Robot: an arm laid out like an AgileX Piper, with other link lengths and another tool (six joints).
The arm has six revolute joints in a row. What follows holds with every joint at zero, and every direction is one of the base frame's.
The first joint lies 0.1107 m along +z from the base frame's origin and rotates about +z.
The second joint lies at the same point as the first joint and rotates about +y.
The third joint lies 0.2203 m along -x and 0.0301 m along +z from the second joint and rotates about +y.
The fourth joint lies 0.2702 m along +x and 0.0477 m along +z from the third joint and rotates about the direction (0.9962, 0, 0.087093).
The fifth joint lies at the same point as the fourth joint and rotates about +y.
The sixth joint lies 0.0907 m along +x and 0.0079 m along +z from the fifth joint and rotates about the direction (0.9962, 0, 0.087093).
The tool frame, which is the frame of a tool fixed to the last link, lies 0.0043 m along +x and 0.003 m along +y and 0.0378 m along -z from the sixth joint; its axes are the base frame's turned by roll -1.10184, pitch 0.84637 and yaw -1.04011 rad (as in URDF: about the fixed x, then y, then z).
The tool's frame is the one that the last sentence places.
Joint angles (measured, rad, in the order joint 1, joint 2, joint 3, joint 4, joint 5, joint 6), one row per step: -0.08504, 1.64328, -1.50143, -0.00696, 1.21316, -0.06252; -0.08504, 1.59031, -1.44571, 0.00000, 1.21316, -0.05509; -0.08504, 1.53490, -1.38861, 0.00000, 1.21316, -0.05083; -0.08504, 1.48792, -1.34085, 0.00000, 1.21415, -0.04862; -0.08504, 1.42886, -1.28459, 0.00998, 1.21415, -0.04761; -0.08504, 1.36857, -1.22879, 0.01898, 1.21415, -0.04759; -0.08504, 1.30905, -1.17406, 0.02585, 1.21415, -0.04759; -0.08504, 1.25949, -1.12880, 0.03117, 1.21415, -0.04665; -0.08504, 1.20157, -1.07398, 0.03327, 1.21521, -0.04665; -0.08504, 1.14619, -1.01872, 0.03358, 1.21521, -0.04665; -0.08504, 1.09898, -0.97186, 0.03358, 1.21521, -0.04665; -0.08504, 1.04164, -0.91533, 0.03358, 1.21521, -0.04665; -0.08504, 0.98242, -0.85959, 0.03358, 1.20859, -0.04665; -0.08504, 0.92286, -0.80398, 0.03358, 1.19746, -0.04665; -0.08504, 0.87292, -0.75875, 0.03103, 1.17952, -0.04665; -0.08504, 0.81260, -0.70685, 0.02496, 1.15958, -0.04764
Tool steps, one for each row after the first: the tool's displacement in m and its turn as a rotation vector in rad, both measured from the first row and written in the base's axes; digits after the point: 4 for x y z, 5 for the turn. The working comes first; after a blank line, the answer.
Tool pose at each row, in the base's axes (x y z in m, rotation vector in rad; the steps are taken from these numbers as rounded here): 0.3101, -0.0265, 0.2380, -0.82228, 2.47187, -0.05298; 0.2984, -0.0245, 0.2394, -0.80953, 2.47527, -0.04329; 0.2861, -0.0233, 0.2406, -0.80424, 2.47819, -0.04239; 0.2756, -0.0223, 0.2412, -0.80166, 2.48053, -0.04149; 0.2628, -0.0202, 0.2422, -0.79481, 2.47604, -0.03107; 0.2500, -0.0182, 0.2429, -0.78952, 2.46985, -0.02268; 0.2373, -0.0165, 0.2430, -0.78532, 2.46383, -0.01695; 0.2269, -0.0150, 0.2425, -0.78079, 2.45891, -0.01278; 0.2145, -0.0137, 0.2407, -0.77949, 2.45651, -0.01129; 0.2027, -0.0127, 0.2376, -0.77932, 2.45632, -0.01099; 0.1927, -0.0118, 0.2344, -0.77926, 2.45600, -0.01116; 0.1809, -0.0108, 0.2301, -0.77914, 2.45525, -0.01156; 0.1699, -0.0099, 0.2256, -0.77737, 2.44600, -0.01658; 0.1597, -0.0090, 0.2204, -0.77465, 2.43220, -0.02406; 0.1523, -0.0087, 0.2159, -0.77177, 2.41203, -0.03817; 0.1439, -0.0086, 0.2107, -0.77095, 2.38698, -0.05899

-0.0117, 0.0020, 0.0014, 0.00935, 0.00194, -0.00749; -0.0240, 0.0032, 0.0026, 0.01075, 0.00350, -0.01157; -0.0345, 0.0042, 0.0032, 0.01154, 0.00520, -0.01368; -0.0473, 0.0063, 0.0042, 0.02155, 0.00161, -0.01518; -0.0601, 0.0083, 0.0049, 0.03017, -0.00357, -0.01563; -0.0728, 0.0100, 0.0050, 0.03664, -0.00888, -0.01591; -0.0832, 0.0115, 0.0045, 0.04189, -0.01359, -0.01699; -0.0956, 0.0128, 0.0027, 0.04383, -0.01579, -0.01700; -0.1074, 0.0138, -0.0004, 0.04413, -0.01594, -0.01701; -0.1174, 0.0147, -0.0036, 0.04410, -0.01628, -0.01701; -0.1292, 0.0157, -0.0079, 0.04404, -0.01709, -0.01699; -0.1402, 0.0166, -0.0124, 0.04326, -0.02716, -0.01698; -0.1504, 0.0175, -0.0176, 0.04209, -0.04219, -0.01702; -0.1578, 0.0178, -0.0221, 0.03780, -0.06458, -0.01696; -0.1662, 0.0179, -0.0273, 0.02922, -0.09236, -0.01565
